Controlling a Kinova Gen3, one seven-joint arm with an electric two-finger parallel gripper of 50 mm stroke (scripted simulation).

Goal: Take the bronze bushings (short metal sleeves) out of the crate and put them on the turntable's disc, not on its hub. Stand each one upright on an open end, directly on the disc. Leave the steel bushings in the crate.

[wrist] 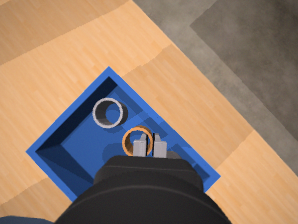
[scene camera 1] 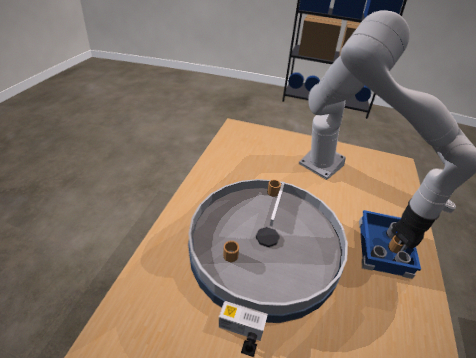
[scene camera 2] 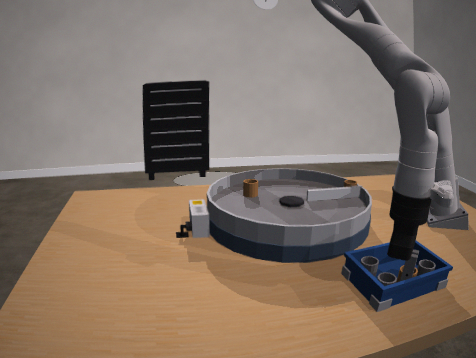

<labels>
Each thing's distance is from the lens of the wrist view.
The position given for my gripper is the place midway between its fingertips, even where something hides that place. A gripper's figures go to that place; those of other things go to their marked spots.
my gripper (wrist: pixel 150 140): 0.19 m
blue crate (wrist: pixel 73 148): 0.24 m
</labels>
